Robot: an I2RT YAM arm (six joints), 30 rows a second.
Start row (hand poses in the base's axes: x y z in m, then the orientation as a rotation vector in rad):
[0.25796, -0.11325, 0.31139, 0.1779, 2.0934, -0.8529]
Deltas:
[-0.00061, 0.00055, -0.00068, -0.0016, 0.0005, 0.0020]
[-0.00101, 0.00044, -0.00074, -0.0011, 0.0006, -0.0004]
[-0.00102, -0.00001, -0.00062, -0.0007, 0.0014, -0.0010]
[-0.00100, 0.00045, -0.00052, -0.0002, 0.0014, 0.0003]
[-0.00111, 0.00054, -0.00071, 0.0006, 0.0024, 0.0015]
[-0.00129, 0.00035, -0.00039, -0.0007, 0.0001, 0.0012]
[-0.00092, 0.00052, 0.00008, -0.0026, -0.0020, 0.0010]
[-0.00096, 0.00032, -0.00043, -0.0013, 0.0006, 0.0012]
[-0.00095, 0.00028, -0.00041, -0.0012, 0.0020, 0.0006]
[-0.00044, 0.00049, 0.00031, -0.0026, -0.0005, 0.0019]
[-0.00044, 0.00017, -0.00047, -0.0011, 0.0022, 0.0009]
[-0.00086, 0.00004, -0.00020, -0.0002, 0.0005, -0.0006]
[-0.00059, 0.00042, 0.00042, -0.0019, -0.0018, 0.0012]
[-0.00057, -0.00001, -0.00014, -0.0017, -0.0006, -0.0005]
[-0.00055, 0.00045, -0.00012, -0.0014, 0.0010, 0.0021]
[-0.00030, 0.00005, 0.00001, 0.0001, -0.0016, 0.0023]
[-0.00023, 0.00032, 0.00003, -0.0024, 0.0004, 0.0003]
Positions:
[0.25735, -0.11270, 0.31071, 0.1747, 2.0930, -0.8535]
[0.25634, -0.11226, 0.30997, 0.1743, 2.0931, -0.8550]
[0.25532, -0.11227, 0.30935, 0.1744, 2.0942, -0.8567]
[0.25432, -0.11182, 0.30883, 0.1734, 2.0954, -0.8571]
[0.25321, -0.11128, 0.30812, 0.1712, 2.0978, -0.8562]
[0.25192, -0.11093, 0.30773, 0.1695, 2.0975, -0.8562]
[0.25100, -0.11041, 0.30781, 0.1679, 2.0944, -0.8578]
[0.25004, -0.11009, 0.30738, 0.1657, 2.0943, -0.8586]
[0.24909, -0.10981, 0.30697, 0.1636, 2.0956, -0.8600]
[0.24865, -0.10932, 0.30728, 0.1604, 2.0938, -0.8614]
[0.24821, -0.10915, 0.30681, 0.1580, 2.0953, -0.8625]
[0.24735, -0.10911, 0.30661, 0.1583, 2.0957, -0.8632]
[0.24676, -0.10869, 0.30703, 0.1567, 2.0930, -0.8640]
[0.24619, -0.10870, 0.30689, 0.1566, 2.0917, -0.8659]
[0.24564, -0.10825, 0.30677, 0.1532, 2.0918, -0.8663]
[0.24534, -0.10820, 0.30678, 0.1515, 2.0902, -0.8644]
[0.24511, -0.10788, 0.30681, 0.1497, 2.0894, -0.8668]

